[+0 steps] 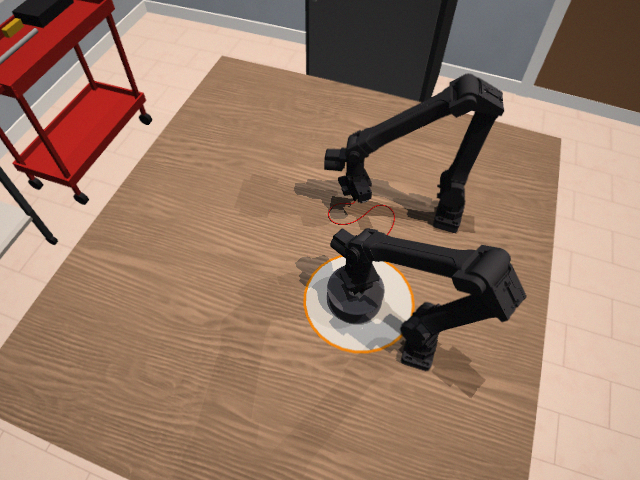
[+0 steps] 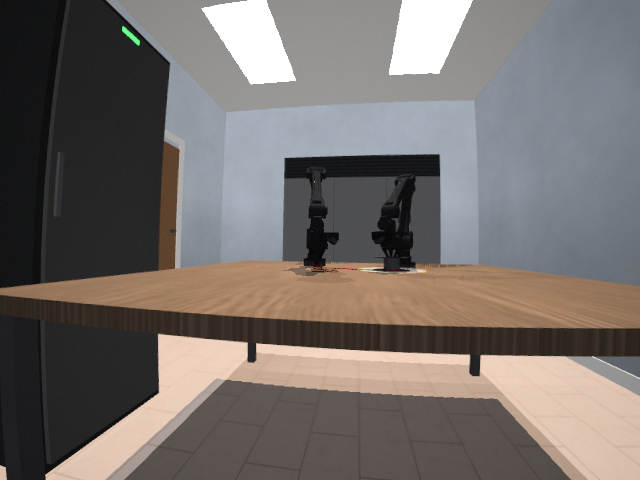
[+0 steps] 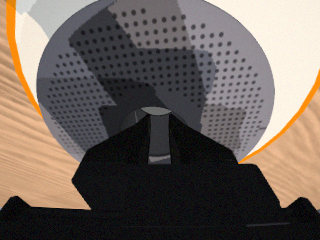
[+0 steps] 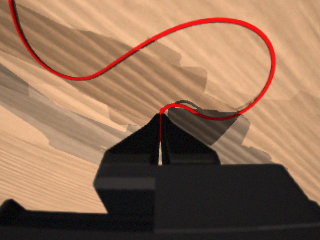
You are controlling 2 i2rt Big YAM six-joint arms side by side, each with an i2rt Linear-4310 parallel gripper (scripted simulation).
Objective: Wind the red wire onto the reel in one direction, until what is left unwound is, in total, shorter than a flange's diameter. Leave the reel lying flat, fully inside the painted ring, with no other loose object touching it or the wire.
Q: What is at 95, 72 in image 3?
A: A dark grey reel.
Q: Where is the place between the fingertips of my right gripper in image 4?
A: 160, 119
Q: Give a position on a dark grey reel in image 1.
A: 357, 305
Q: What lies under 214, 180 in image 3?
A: My left gripper.
